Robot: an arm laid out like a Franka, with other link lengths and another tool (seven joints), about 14 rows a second.
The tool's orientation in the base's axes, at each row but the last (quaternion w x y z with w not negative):
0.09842 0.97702 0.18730 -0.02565
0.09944 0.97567 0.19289 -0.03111
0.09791 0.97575 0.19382 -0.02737
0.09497 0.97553 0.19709 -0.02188
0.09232 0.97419 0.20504 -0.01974
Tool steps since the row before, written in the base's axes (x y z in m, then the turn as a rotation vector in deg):
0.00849 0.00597 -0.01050 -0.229 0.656 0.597
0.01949 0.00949 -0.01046 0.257 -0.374 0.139
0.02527 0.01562 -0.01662 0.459 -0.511 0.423
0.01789 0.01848 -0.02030 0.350 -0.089 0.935
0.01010 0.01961 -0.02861 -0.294 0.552 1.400
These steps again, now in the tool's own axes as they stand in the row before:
0.01095 -0.00420 0.00896 -0.028 -0.573 -0.714
0.02255 -0.00304 0.00784 0.085 0.462 -0.065
0.03068 -0.00745 0.01274 0.195 0.715 -0.318
0.02514 -0.01334 0.01624 0.214 0.382 -0.902
0.01919 -0.01847 0.02441 -0.157 -0.374 -1.479

